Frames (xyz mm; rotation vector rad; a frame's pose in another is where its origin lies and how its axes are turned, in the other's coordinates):
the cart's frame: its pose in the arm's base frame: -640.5 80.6 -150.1 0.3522 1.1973 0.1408
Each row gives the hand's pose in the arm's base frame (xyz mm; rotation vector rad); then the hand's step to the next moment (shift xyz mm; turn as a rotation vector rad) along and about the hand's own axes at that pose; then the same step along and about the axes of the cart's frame.
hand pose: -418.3 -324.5 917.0 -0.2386 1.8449 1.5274
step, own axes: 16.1 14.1 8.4 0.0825 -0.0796 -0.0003
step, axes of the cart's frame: -1.7 14.3 -17.9 0.0953 -0.0385 -0.0509
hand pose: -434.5 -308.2 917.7 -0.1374 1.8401 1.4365
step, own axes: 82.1 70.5 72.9 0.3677 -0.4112 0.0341
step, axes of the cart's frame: 14.4 105.6 -75.3 0.4854 -0.1735 -0.1995
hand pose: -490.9 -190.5 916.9 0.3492 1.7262 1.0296
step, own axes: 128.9 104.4 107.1 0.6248 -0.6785 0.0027
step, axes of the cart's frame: 71.4 182.3 -25.6 0.7833 -0.3052 -0.3795
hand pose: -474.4 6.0 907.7 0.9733 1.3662 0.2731
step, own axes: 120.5 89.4 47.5 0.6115 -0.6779 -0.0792
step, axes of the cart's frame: 93.2 108.0 66.6 0.7472 -0.2808 -0.4501
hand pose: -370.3 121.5 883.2 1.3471 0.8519 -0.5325
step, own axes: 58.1 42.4 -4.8 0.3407 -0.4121 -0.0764
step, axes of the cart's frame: 47.2 17.3 51.6 0.4304 -0.1425 -0.2936
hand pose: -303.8 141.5 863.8 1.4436 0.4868 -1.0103
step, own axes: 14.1 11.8 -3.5 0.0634 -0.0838 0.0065
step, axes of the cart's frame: 10.2 -2.6 15.5 0.0717 -0.0452 -0.0624
